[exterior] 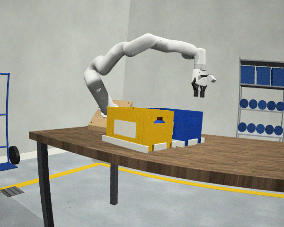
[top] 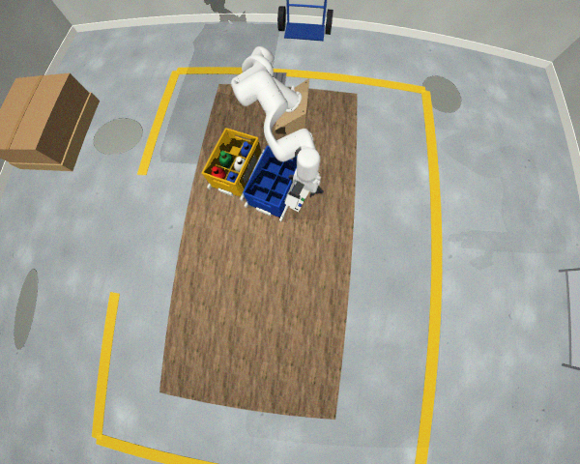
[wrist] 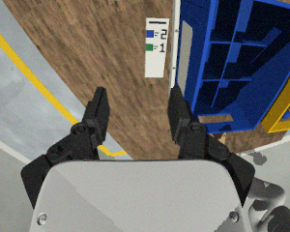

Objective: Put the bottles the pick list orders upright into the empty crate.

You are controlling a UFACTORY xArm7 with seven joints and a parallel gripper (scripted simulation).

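My gripper is now 180 mm past the white-label bottle, 330 mm to the left of it and 190 mm above it. From my hand the other things lie so: pick list 70 mm behind, 20 mm to the right, 270 mm below; then blue crate 100 mm behind, 150 mm to the right, 190 mm below; then blue-label bottle 100 mm behind, 360 mm to the right, 190 mm below.
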